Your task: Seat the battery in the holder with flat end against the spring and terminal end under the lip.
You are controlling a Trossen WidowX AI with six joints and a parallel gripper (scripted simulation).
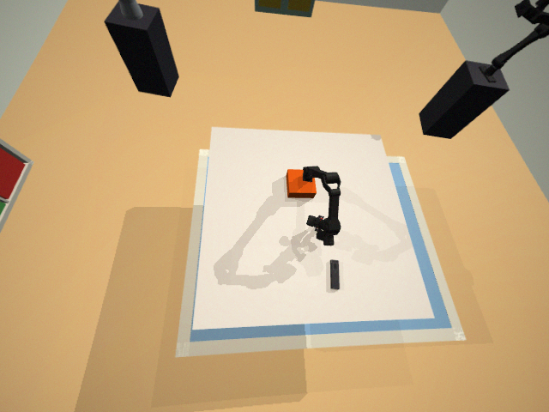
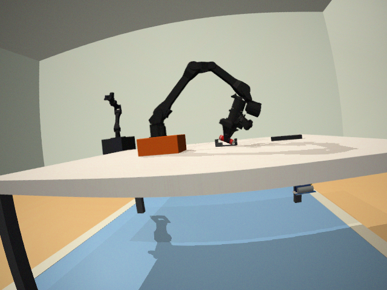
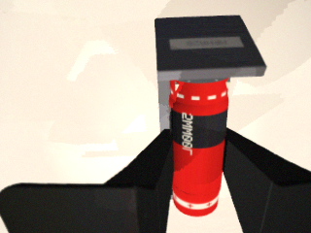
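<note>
The small plate is 30 mm ahead of my gripper tip, 10 mm to the right of it and 10 mm below it.
</note>
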